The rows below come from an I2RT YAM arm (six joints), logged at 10 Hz.
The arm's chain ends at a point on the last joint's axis. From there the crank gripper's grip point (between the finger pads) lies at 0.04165 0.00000 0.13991 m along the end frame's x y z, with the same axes.
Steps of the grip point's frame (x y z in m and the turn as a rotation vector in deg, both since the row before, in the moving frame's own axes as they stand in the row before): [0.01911 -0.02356 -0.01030 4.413 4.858 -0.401]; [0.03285 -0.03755 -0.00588 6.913 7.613 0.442]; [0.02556 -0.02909 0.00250 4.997 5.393 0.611]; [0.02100 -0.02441 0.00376 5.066 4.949 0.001]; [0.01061 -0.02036 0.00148 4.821 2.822 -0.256]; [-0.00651 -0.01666 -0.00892 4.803 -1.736 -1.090]
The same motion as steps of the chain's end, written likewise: [0.00746 -0.01261 -0.00585 4.413 4.858 -0.401]; [0.01466 -0.02148 0.00185 6.913 7.613 0.442]; [0.01255 -0.01761 0.00754 4.997 5.393 0.611]; [0.00910 -0.01223 0.00842 5.066 4.949 0.001]; [0.00381 -0.00849 0.00420 4.821 2.822 -0.256]; [-0.00214 -0.00414 -0.00959 4.803 -1.736 -1.090]
